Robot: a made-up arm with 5 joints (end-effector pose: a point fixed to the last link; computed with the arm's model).
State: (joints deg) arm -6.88 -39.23 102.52 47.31 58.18
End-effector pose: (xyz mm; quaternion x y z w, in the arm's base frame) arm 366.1 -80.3 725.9 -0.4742 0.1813 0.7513 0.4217
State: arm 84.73 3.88 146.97 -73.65 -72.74
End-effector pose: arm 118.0 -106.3 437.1 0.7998 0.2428 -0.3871 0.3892
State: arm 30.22 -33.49 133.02 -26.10 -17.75
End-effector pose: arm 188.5 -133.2 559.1 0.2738 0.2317 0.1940 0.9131
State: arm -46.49 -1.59 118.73 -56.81 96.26
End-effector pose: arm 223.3 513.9 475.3 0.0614 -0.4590 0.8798 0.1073
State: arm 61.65 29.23 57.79 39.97 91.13
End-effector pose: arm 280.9 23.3 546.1 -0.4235 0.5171 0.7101 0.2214
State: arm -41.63 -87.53 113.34 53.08 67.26
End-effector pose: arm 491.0 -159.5 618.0 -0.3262 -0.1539 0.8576 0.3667
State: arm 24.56 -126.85 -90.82 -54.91 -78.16
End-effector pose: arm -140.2 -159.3 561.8 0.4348 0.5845 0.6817 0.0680
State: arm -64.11 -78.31 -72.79 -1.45 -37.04
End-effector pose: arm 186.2 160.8 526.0 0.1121 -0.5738 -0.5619 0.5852
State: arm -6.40 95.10 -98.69 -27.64 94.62
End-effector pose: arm -155.4 -20.1 268.0 0.3520 0.8293 0.0993 0.4225
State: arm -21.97 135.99 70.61 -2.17 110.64
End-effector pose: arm -173.0 16.7 -12.3 -0.1591 -0.2405 -0.4976 0.8181
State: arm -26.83 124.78 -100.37 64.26 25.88
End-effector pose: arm 89.0 -187.6 298.4 -0.4016 -0.7852 0.3306 0.3361
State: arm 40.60 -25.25 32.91 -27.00 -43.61
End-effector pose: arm 50.6 -32.4 655.2 -0.1372 -0.2305 -0.2942 0.9173
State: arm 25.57 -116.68 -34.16 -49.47 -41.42
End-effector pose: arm -221.8 -109.4 556.7 -0.2674 -0.5952 -0.7312 0.1991
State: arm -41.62 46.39 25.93 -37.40 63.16
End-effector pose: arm -45.6 424.8 436.8 0.3336 0.5520 -0.7294 0.2279
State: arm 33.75 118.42 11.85 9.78 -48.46
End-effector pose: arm -118.3 240.4 256.2 -0.6452 0.1607 0.4847 0.5683
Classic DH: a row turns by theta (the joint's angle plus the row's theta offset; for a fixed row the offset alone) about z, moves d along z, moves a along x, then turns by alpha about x. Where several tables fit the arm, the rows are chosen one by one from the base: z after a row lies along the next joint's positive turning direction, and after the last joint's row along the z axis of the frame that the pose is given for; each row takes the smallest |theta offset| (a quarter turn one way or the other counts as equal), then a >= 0, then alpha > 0; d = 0 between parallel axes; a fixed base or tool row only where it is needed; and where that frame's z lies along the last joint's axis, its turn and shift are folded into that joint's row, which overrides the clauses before.
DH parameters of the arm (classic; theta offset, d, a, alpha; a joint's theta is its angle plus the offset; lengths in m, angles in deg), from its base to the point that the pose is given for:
base (fixed): -87.6 0 -0.1646 180
joint 1: 31.31 -0.4456 0.1343 -122.56
joint 2: -73.45 -0.2103 -0.1828 65.95
joint 3: 53.9 0.2793 0.1381 90
joint 4: -90 -0.1289 0.0473 -90
joint 5: -88.31 0.0178 -0.0004 52.56
tool (fixed): -115.04 -0.0805 0 0

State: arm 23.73 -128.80 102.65 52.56 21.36
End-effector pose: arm -387.2 -339.4 361.6 -0.0120 -0.0076 -0.0483 0.9987
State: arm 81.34 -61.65 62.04 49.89 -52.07
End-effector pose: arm -335.2 89.8 716.8 0.0905 0.2407 -0.8866 0.3845
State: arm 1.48 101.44 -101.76 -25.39 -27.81
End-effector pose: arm -90.7 29.7 231.5 0.0173 -0.7628 0.5932 0.2566
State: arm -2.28 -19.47 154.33 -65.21 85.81
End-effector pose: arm 383.9 196.1 444.5 0.1676 -0.3792 0.6404 0.6465
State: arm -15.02 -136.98 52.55 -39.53 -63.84
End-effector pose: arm -39.3 -311.6 436.3 0.7131 -0.4192 -0.3030 0.4732
